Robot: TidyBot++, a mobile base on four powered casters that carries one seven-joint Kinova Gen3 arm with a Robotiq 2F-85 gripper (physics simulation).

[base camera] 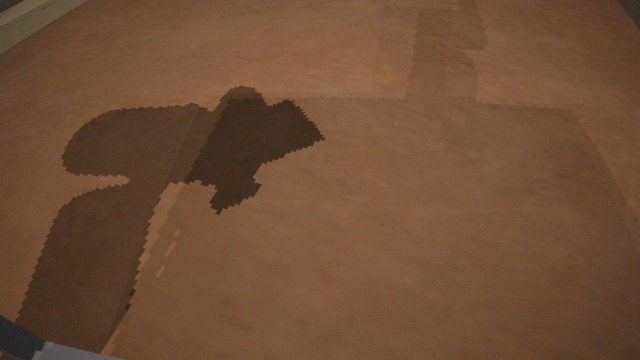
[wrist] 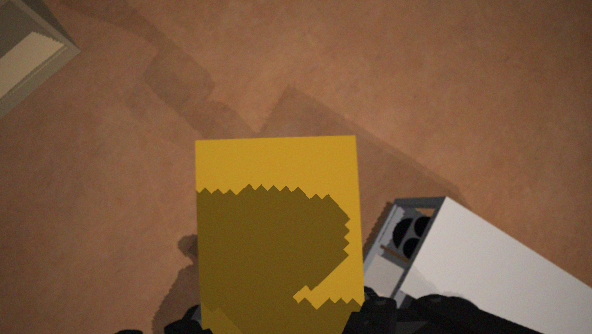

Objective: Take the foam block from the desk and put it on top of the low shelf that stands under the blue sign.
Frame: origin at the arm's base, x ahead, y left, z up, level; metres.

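Seen in the pictures: gripper, fingertip midpoint: (wrist: pixel 281 306).
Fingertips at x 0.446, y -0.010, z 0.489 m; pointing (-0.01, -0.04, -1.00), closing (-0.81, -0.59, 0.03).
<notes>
A point is followed by its place in that frame.
The yellow foam block (wrist: pixel 280 162) {x 0.481, y -0.065, z 0.530 m} fills the lower middle of the wrist view, its broad face partly in shadow. My gripper (wrist: pixel 281 306) {x 0.446, y -0.010, z 0.489 m} is shut on it, with the dark fingers at its left and right sides near the bottom edge. The block is held above the brown floor, and its lower end is cut off by the view. A grey-beige piece of furniture (wrist: pixel 50 69) (base camera: pixel 25 27) shows in part at the top left of both views; I cannot tell whether it is the low shelf. The blue sign and the desk cannot be made out.
My white base (wrist: pixel 505 255) {x -0.039, y -0.207, z -0.014 m} is at the lower right of the wrist view, with its open grey end beside the block. A grey part of the robot (base camera: pixel 75 352) {x 0.148, y 0.197, z -0.287 m} shows at the bottom left of the base camera view. Shadows of the arm and base lie on the brown floor (base camera: pixel 375 225) {x 0.356, y -0.034, z -0.396 m}.
</notes>
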